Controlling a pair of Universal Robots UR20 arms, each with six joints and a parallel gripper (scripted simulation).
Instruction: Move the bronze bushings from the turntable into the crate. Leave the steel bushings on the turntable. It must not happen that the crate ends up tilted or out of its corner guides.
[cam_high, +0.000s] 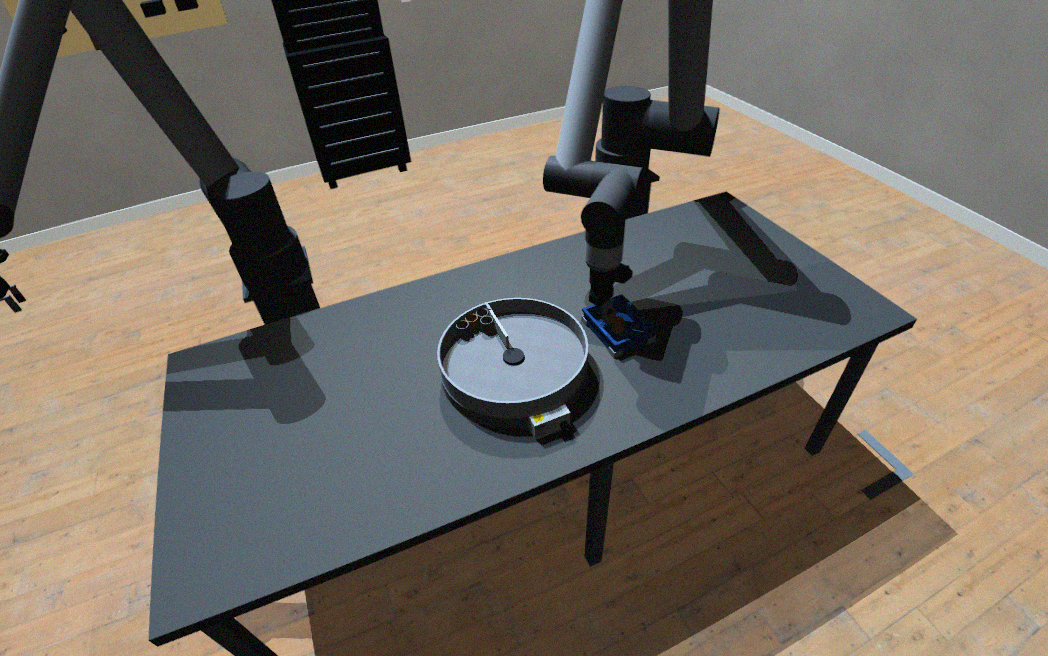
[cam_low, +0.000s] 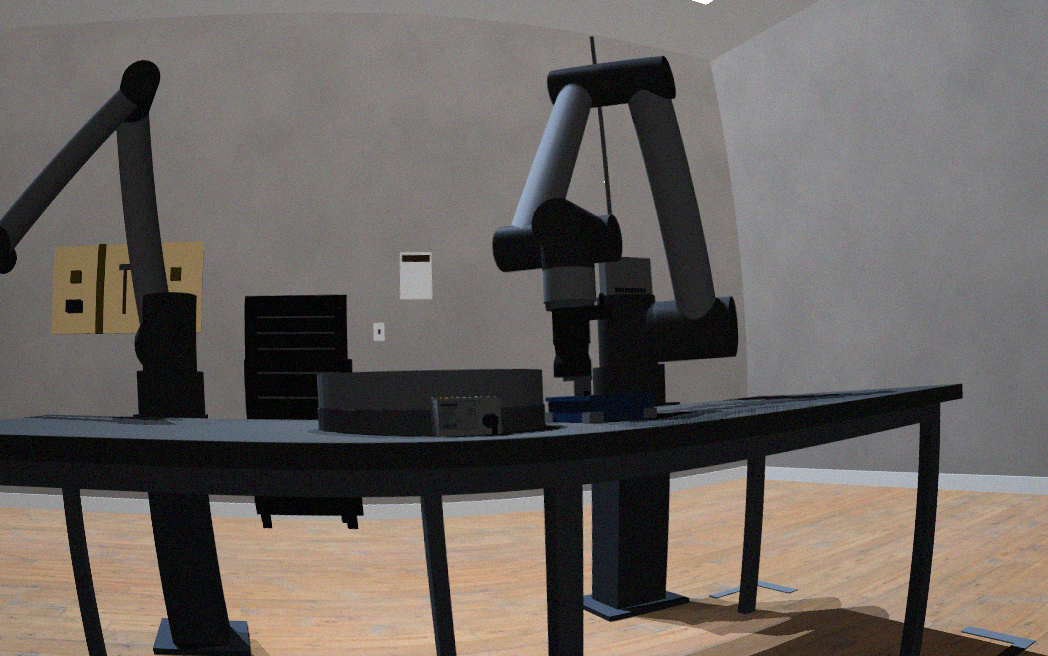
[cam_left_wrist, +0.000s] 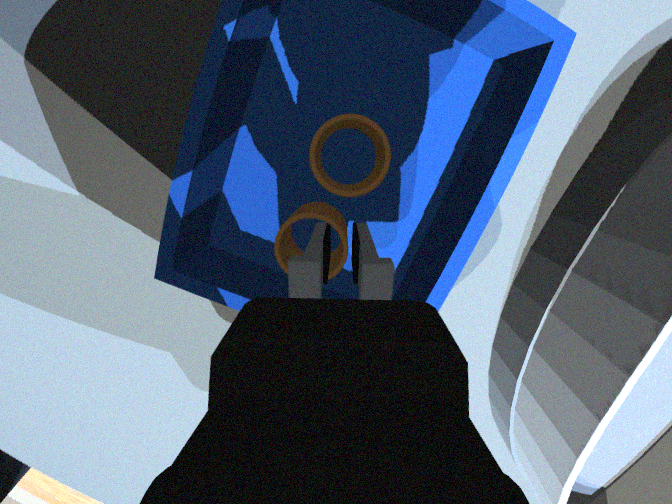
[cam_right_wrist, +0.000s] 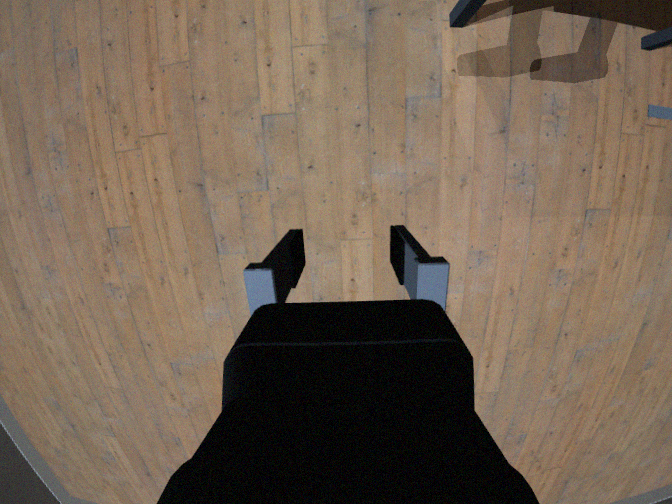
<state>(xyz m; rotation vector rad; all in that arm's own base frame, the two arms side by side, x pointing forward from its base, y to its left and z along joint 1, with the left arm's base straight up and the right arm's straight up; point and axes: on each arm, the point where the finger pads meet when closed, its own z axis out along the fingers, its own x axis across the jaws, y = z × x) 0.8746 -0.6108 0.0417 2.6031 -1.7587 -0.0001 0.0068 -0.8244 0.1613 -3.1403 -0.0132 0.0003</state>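
Note:
Now: left hand 4 cm short of the blue crate, 1 cm to the right of it and 2 cm above it.

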